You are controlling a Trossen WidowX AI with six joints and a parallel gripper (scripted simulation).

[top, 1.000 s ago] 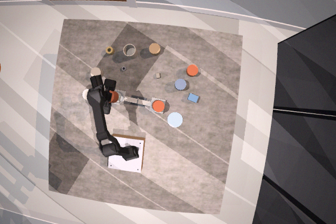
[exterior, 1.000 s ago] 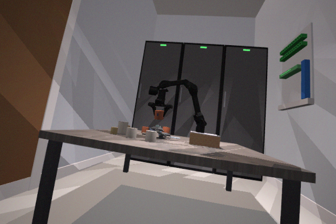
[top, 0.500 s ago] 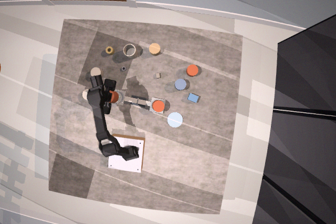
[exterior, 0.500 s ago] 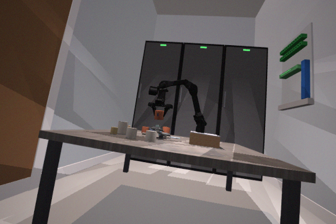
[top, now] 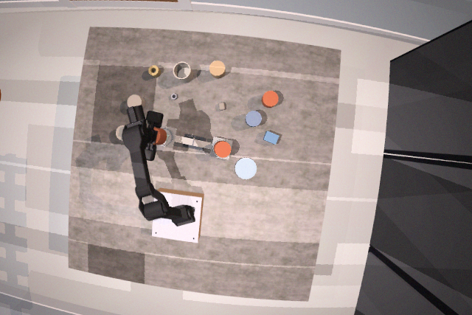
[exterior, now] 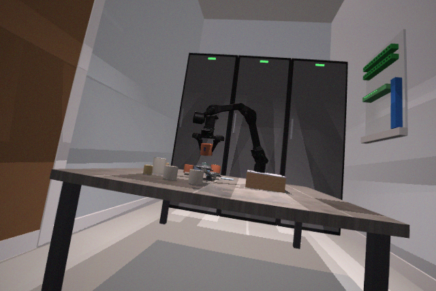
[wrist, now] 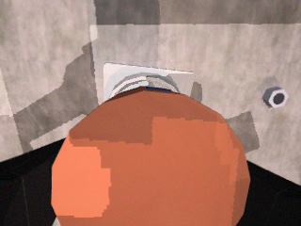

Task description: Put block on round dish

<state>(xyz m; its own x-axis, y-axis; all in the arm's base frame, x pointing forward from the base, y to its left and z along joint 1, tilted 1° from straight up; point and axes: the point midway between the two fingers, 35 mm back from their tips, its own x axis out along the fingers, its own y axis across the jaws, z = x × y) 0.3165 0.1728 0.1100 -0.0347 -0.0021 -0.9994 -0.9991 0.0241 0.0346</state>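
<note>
Now: gripper tip 70 mm past the round pale blue dish, 390 mm to the left of it and 170 mm above it. Round my gripper tip: balance beam (140 mm to the right, 130 mm below); tape ring (290 mm ahead, 120 mm to the left, 150 mm below); small nut (190 mm ahead, 160 mm below).
</note>
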